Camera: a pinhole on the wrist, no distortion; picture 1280 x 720 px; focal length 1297.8 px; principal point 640.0 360.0 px. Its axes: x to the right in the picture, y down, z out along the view. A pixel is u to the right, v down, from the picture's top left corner.
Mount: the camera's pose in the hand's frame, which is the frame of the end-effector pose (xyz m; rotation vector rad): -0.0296 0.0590 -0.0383 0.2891 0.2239 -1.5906
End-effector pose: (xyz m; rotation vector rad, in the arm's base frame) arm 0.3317 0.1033 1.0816 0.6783 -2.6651 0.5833
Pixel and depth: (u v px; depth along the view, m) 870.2 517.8 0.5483
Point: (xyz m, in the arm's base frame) 0.3373 -0.2775 0.7596
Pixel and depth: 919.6 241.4 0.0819
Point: 0.3507 0.1168 1.0311
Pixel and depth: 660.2 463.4 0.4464
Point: 0.3104 -0.1411 0.7729
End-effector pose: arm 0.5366 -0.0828 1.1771 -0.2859 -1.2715 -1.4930
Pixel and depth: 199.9 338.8 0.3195
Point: 0.4728 0.1955 1.2932
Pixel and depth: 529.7 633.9 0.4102
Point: 0.3287 0.1825 1.3266
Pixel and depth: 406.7 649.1 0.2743
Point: 0.4377 0.1022 1.2950
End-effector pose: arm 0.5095 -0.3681 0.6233 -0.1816 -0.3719 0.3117
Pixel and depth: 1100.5 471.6 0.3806
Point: 0.4368 -0.5208 0.9179
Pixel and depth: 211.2 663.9 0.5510
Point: 0.3566 -0.2309 1.1379
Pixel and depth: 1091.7 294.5 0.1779
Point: 0.4392 -0.4237 0.7211
